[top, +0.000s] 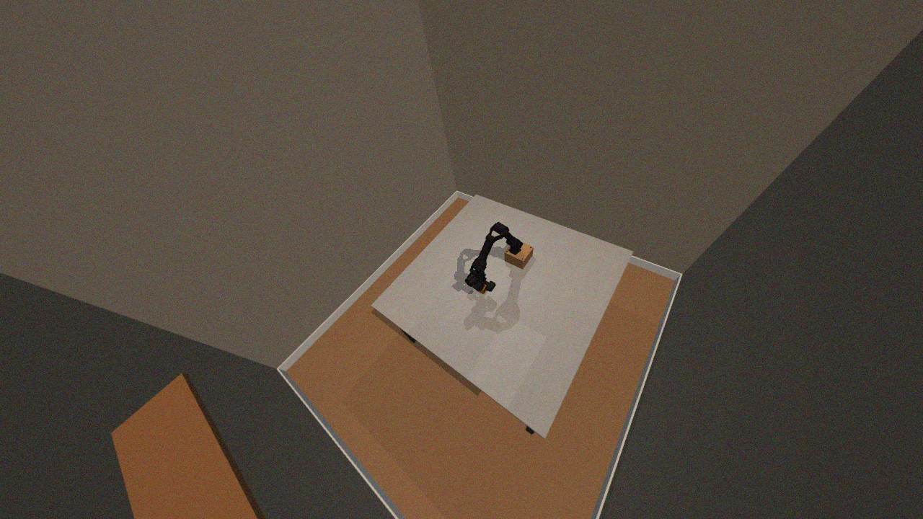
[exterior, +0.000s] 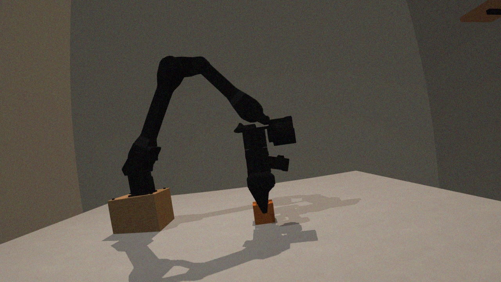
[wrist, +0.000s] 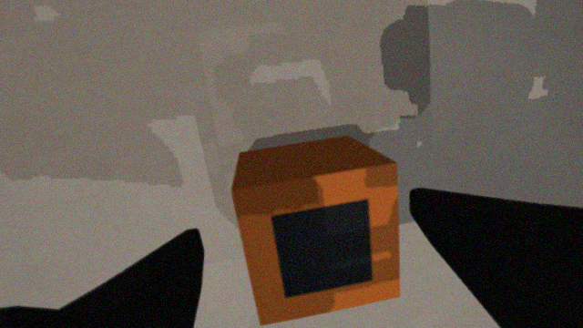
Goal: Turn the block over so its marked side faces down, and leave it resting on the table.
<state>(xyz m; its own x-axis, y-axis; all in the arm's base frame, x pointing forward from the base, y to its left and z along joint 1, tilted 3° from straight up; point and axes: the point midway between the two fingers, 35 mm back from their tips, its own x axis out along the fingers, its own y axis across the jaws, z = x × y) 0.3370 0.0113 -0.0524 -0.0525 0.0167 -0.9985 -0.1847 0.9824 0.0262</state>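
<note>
The block is 1 cm above my gripper tip.
</note>
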